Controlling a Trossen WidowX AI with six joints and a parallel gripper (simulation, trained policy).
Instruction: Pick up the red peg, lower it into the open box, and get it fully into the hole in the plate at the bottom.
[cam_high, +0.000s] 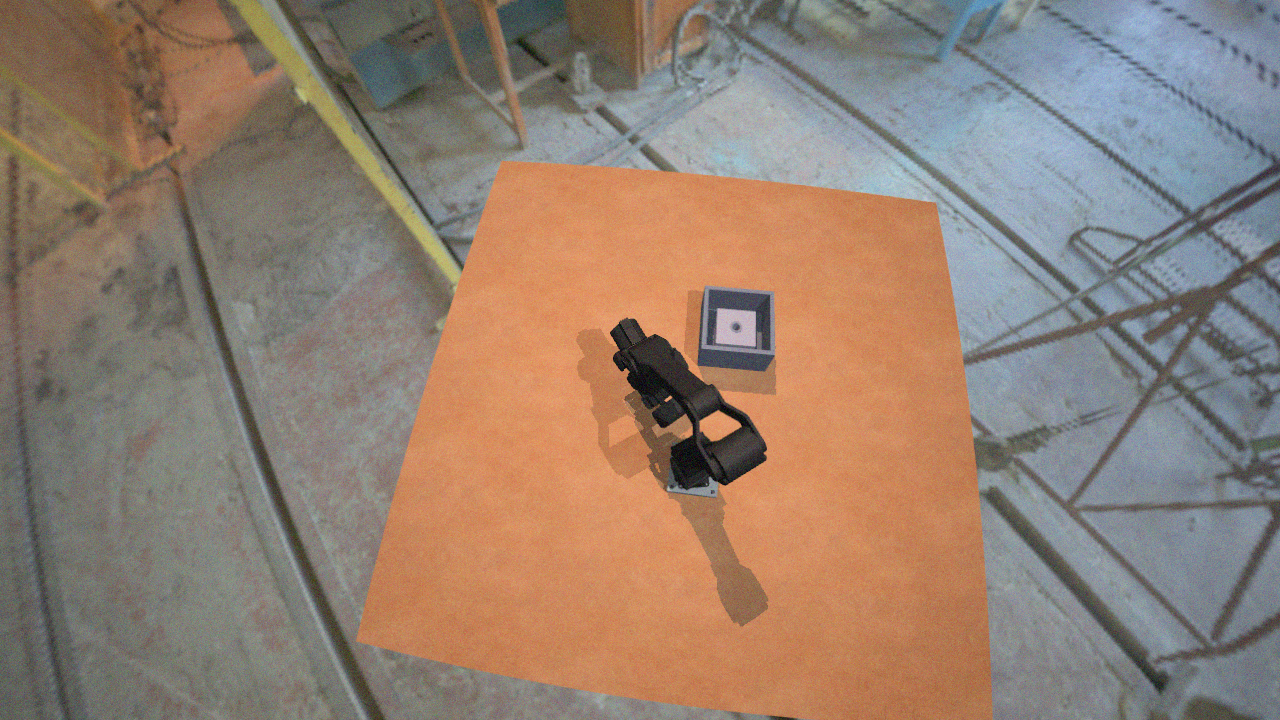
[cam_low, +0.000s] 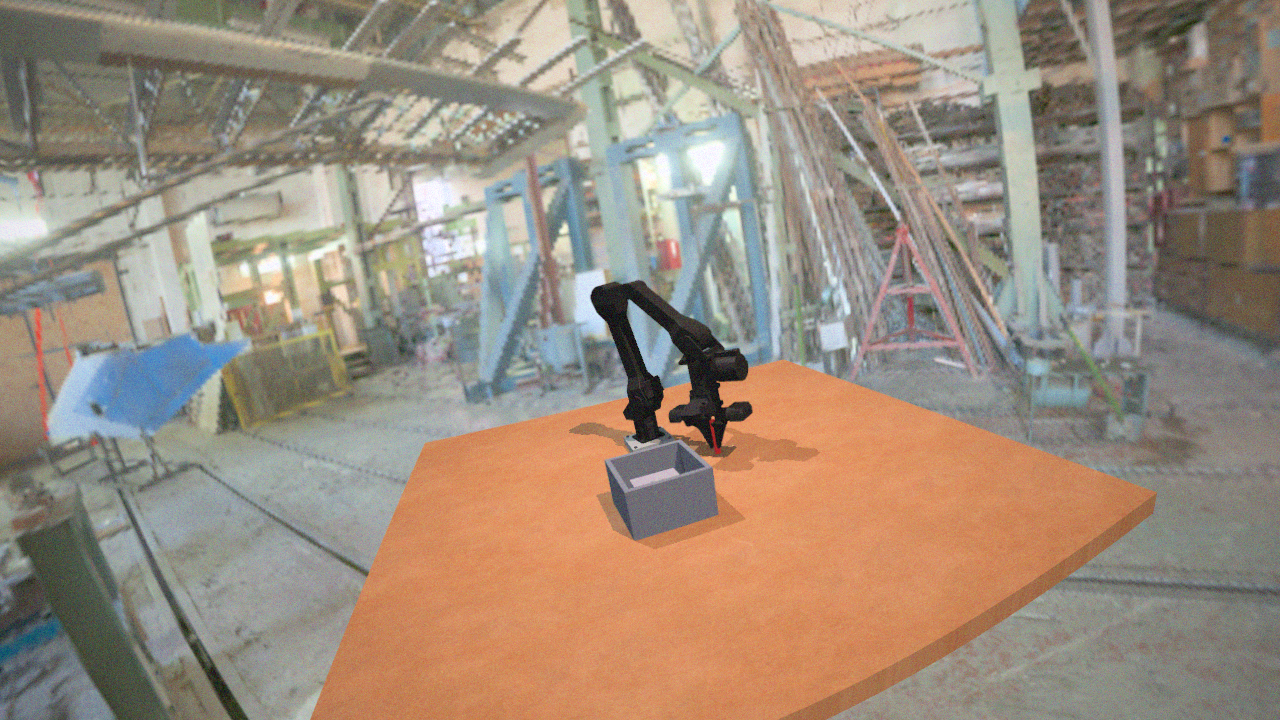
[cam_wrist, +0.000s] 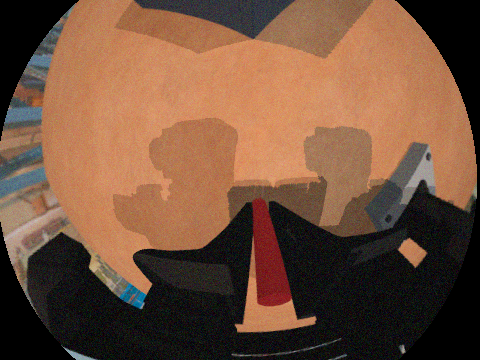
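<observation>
The pale plate lies 13 cm ahead of my gripper tip, 21 cm to the right of it and 3 cm above it. The rest, counted from my gripper tip: grey box: 13 cm ahead, 21 cm to the right, 1 cm above; red peg: 1 cm behind, 1 cm to the left, 2 cm above.
</observation>
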